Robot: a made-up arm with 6 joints.
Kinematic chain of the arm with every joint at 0, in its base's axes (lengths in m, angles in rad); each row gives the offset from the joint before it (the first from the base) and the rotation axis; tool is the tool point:
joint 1: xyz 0 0 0.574 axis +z
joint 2: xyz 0 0 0 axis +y
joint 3: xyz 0 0 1.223 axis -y
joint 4: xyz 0 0 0 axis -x
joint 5: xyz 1.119 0 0 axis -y
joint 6: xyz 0 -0.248 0 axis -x
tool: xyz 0 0 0
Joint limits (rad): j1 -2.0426..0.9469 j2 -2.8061..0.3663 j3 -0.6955..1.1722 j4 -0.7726..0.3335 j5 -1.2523..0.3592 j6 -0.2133..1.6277
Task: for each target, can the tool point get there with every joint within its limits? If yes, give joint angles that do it. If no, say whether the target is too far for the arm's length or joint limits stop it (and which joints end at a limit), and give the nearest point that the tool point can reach.
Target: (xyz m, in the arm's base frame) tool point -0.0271 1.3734 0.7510
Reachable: yes | joints -1.7288 -2.3302 -0.3761 0.2037 -0.0976 0.7804
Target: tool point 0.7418 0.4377 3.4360
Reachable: no: too far | nearest point 0.5772 0.3406 2.8011 | short by 0.663 m
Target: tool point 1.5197 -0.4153 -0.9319
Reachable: no: joint limits stop it (at a limit: joint 2, joint 4) | nearest point 0.8607 -0.2352 0.6710 | short by 1.742 m
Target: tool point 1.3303 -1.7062 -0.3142
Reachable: no: joint limits stop it (at a limit: joint 2, joint 4) | nearest point 0.7247 -0.9295 0.8479 | short by 1.523 m
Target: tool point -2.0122 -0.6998 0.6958
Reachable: yes | joints 0.2288 -1.9351 0.7799 -0.4320 0.1690 0.2385
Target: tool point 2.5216 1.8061 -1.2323
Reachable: no: too far | nearest point 0.7032 1.7689 -0.6687 | short by 1.904 m
